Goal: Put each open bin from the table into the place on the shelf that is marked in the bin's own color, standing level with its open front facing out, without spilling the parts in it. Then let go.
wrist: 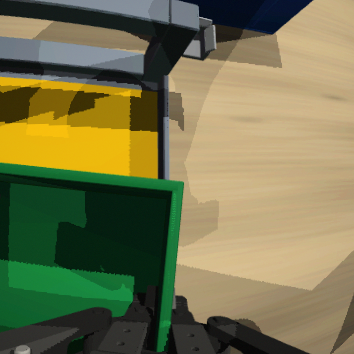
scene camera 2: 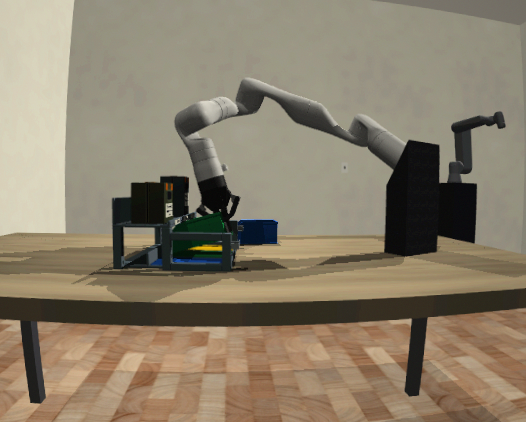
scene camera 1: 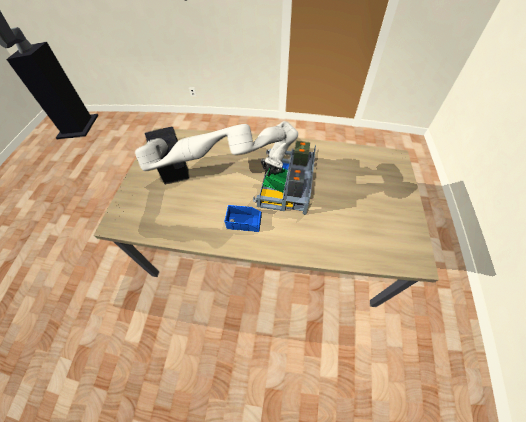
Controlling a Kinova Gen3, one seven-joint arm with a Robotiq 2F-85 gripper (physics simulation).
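Note:
The green bin is tilted in the lower level of the grey shelf, its gripper-side edge raised in scene camera 2. My gripper is shut on the green bin's side wall; the wall runs between its fingers in the wrist view. No loose part shows in the visible part of the bin. A yellow area lies beside it, and a blue area shows low in the shelf. A blue bin stands on the table beside the shelf.
Dark boxes with orange labels stand on the shelf's raised rear part. Shelf rails run close around the green bin. The arm's black pedestal stands on the table. Another arm's black stand is in the background.

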